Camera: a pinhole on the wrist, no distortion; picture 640 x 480 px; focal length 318.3 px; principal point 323.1 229.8 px. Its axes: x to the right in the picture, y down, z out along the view. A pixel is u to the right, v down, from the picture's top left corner.
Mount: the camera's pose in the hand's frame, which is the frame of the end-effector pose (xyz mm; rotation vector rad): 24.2 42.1 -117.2 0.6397 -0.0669 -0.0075
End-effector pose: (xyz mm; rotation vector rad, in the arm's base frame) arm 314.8 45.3 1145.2 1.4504 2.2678 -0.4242
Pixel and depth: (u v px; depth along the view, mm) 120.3 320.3 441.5
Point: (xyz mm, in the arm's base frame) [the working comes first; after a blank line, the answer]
In the camera's frame: -281.3 125.5 441.5

371.3 -362.4 1035.6
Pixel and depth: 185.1 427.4 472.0
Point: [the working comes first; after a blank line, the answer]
In the camera's frame: -204.6 293.0 472.0

471.3 -318.5 884.1
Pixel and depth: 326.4 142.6 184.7
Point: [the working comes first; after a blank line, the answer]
In the camera's frame: 1.9 -50.6 184.7

210.4 12.0 1141.0
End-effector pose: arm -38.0 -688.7 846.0 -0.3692 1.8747 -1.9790
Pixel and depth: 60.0 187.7 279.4
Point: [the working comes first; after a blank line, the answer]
In the camera's frame: -230.9 -37.0 279.4

178.1 -646.3 1014.5
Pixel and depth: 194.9 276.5 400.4
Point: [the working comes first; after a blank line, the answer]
In the camera's frame: -161.3 58.7 400.4

195.0 -814.7 1018.7
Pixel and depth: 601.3 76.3 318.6
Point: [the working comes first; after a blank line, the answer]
In the camera's frame: 278.5 -153.6 318.6

-289.7 -863.8 1106.9
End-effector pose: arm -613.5 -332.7 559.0 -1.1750 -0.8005 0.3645
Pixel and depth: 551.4 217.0 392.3
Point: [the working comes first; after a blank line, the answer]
In the camera's frame: 281.4 -15.8 392.3

-601.8 -94.7 888.0
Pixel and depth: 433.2 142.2 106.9
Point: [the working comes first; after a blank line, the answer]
In the camera's frame: 37.0 -29.4 106.9

-549.3 -346.7 613.9
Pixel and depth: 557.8 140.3 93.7
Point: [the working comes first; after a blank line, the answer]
In the camera's frame: 69.1 -26.3 93.7

-520.8 -326.8 616.1
